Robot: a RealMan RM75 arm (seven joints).
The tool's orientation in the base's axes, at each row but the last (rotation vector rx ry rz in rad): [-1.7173 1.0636 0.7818]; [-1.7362 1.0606 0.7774]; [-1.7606 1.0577 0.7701]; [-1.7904 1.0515 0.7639]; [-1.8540 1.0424 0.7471]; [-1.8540 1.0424 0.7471]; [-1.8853 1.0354 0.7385]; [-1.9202 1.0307 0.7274]
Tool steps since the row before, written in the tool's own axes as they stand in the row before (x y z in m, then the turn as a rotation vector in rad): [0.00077 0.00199 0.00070 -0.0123 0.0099 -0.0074]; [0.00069 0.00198 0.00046 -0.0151 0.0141 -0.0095]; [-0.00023 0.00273 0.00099 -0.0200 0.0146 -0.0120]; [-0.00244 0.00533 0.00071 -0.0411 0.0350 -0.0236]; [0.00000 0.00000 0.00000 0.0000 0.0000 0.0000]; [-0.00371 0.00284 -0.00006 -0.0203 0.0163 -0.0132]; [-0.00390 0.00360 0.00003 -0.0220 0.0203 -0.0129]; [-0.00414 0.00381 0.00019 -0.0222 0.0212 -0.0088]
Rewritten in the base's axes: [-0.00151 0.00005 -0.00166 -0.0138 -0.0049 0.0094]; [-0.00151 -0.00018 -0.00151 -0.0187 -0.0068 0.0109]; [-0.00261 0.00040 -0.00124 -0.0212 -0.0076 0.0158]; [-0.00589 0.00021 -0.00033 -0.0481 -0.0159 0.0301]; [0.00000 0.00000 0.00000 0.0000 0.0000 0.0000]; [-0.00424 0.00049 0.00191 -0.0227 -0.0089 0.0160]; [-0.00502 0.00038 0.00167 -0.0271 -0.0093 0.0156]; [-0.00536 0.00051 0.00164 -0.0284 -0.0060 0.0134]
